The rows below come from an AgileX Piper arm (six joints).
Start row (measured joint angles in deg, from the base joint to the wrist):
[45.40, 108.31, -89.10, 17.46, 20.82, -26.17]
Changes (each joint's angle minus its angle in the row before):
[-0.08, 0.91, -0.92, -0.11, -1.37, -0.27]
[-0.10, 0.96, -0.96, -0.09, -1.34, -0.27]
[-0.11, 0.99, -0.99, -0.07, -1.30, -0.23]
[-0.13, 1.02, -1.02, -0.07, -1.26, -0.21]
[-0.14, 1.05, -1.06, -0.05, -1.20, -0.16]
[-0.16, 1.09, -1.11, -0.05, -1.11, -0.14]
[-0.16, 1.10, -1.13, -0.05, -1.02, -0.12]
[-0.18, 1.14, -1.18, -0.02, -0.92, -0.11]
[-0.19, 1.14, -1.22, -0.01, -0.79, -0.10]
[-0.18, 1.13, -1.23, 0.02, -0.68, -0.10]
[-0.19, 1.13, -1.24, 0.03, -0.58, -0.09]
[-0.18, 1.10, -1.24, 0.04, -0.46, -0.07]
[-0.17, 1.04, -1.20, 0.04, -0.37, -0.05]
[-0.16, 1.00, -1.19, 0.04, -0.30, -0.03]
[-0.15, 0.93, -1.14, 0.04, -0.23, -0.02]
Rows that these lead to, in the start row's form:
[45.32, 109.22, -90.02, 17.35, 19.45, -26.44]
[45.22, 110.18, -90.98, 17.26, 18.11, -26.71]
[45.11, 111.17, -91.97, 17.19, 16.81, -26.94]
[44.98, 112.19, -92.99, 17.12, 15.55, -27.15]
[44.84, 113.24, -94.05, 17.07, 14.35, -27.31]
[44.68, 114.33, -95.16, 17.02, 13.24, -27.45]
[44.52, 115.43, -96.29, 16.97, 12.22, -27.57]
[44.34, 116.57, -97.47, 16.95, 11.30, -27.68]
[44.15, 117.71, -98.69, 16.94, 10.51, -27.78]
[43.97, 118.84, -99.92, 16.96, 9.83, -27.88]
[43.78, 119.97, -101.16, 16.99, 9.25, -27.97]
[43.60, 121.07, -102.40, 17.03, 8.79, -28.04]
[43.43, 122.11, -103.60, 17.07, 8.42, -28.09]
[43.27, 123.11, -104.79, 17.11, 8.12, -28.12]
[43.12, 124.04, -105.93, 17.15, 7.89, -28.14]

